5 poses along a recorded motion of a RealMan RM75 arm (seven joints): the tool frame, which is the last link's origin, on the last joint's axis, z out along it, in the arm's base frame.
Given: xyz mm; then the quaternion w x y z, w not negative.
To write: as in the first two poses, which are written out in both.
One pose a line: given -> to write
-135 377 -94 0.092 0.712 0.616 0.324 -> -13.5 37.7 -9.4 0.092 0.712 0.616 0.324
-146 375 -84 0.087 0.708 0.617 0.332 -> -14.6 37.5 -8.4 0.087 0.708 0.617 0.332
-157 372 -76 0.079 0.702 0.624 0.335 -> -15.7 37.2 -7.6 0.079 0.702 0.624 0.335
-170 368 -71 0.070 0.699 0.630 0.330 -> -17.0 36.8 -7.1 0.070 0.699 0.630 0.330
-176 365 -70 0.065 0.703 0.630 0.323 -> -17.6 36.5 -7.0 0.065 0.703 0.630 0.323
